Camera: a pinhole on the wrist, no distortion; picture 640 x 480 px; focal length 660.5 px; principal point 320.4 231.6 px. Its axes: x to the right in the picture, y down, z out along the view. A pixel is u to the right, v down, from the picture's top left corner.
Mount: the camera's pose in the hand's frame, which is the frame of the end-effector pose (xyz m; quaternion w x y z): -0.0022 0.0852 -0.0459 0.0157 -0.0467 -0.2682 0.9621
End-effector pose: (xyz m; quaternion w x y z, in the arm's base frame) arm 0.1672 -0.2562 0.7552 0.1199 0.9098 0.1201 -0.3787
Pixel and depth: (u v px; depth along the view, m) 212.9 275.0 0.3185
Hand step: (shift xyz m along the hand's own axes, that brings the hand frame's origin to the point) 0.0180 -0.0995 0.2188
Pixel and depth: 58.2 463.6 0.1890
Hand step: 0.0535 -0.0730 0.0868
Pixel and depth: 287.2 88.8 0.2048
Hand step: -0.0119 0.0171 0.1523
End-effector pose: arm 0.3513 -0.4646 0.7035 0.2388 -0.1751 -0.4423 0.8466
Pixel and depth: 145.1 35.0 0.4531
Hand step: 0.0736 -0.0392 0.4196
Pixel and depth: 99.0 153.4 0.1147
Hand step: 0.0249 0.0357 0.0620
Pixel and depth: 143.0 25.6 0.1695
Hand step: 0.0267 0.0407 0.1295
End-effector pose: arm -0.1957 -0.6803 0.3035 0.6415 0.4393 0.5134 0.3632
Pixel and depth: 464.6 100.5 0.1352
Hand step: -0.0447 0.0402 0.0807
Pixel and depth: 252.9 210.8 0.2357
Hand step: -0.0014 -0.0311 0.1607
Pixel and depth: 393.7 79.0 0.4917
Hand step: -0.1042 -0.0676 0.4273
